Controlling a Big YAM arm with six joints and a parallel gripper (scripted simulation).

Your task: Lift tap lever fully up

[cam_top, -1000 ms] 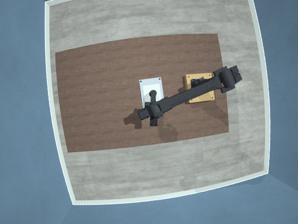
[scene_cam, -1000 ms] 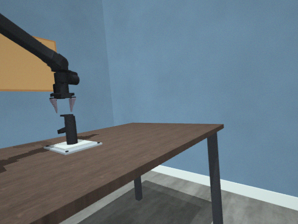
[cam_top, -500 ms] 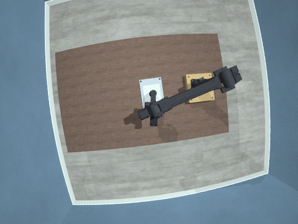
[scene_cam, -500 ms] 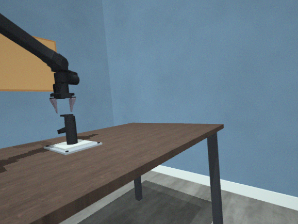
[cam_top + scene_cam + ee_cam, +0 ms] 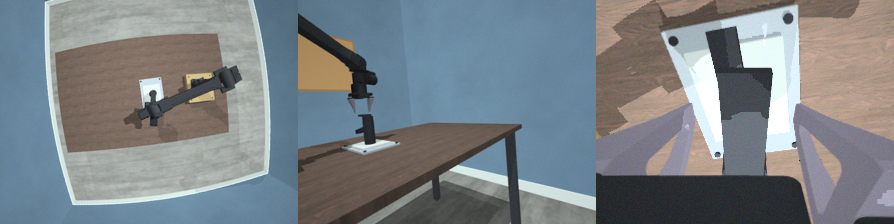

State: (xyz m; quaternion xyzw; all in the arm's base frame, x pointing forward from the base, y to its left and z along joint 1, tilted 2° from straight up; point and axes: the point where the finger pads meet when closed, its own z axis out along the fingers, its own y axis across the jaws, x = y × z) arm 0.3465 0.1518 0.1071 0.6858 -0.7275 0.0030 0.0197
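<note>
Right now the lever is 40 mm to the right of my hand and 20 mm below it. From my hand the other things lie so: dark tap (80 mm below, 60 mm to the right).
</note>
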